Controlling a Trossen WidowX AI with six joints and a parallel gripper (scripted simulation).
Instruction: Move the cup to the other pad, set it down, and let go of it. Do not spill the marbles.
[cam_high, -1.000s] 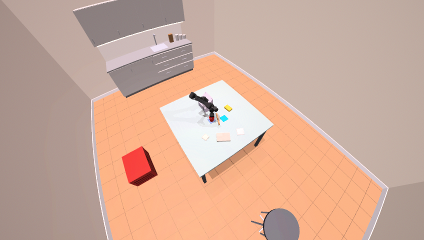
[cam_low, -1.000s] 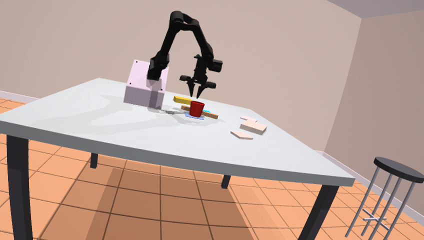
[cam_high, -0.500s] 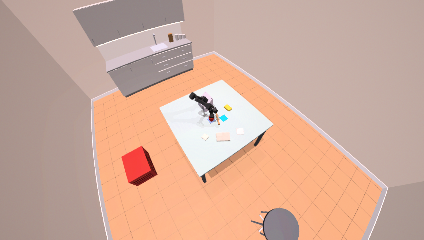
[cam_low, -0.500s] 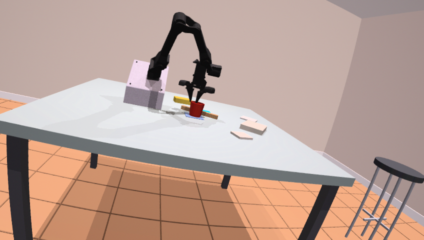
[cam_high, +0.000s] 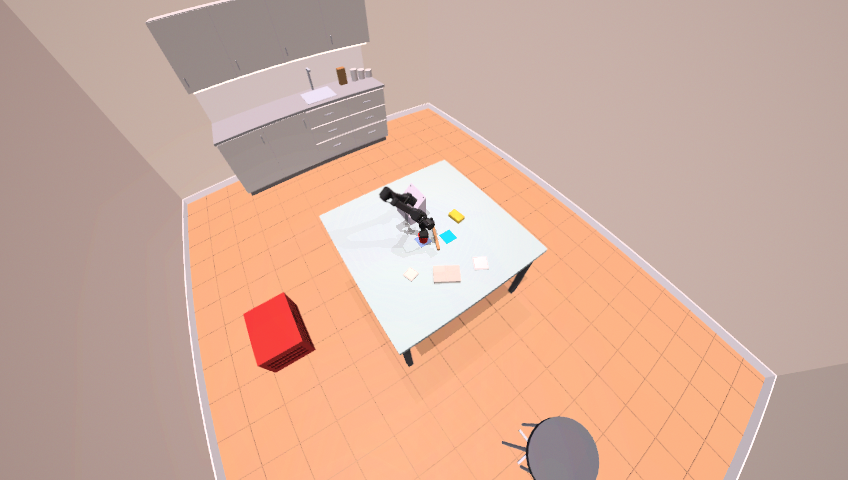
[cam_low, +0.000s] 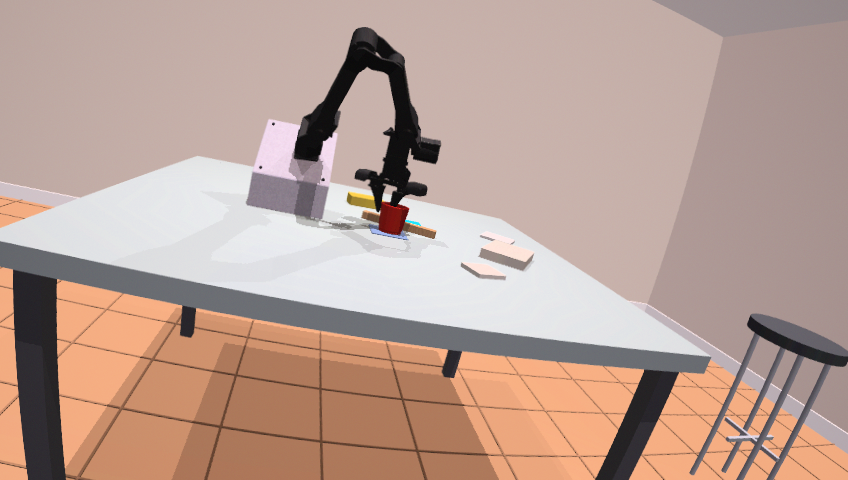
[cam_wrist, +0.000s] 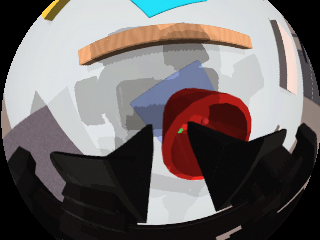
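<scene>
Now: the pale blue pad 50 mm below my gripper tip, 20 mm to the right of it and 20 mm ahead of it. From my gripper tip the other things lie so: red cup (20 mm to the right, 20 mm ahead); orange stick (60 mm to the left, 60 mm ahead, 40 mm below); cyan pad (150 mm to the left, 110 mm ahead, 50 mm below).
</scene>
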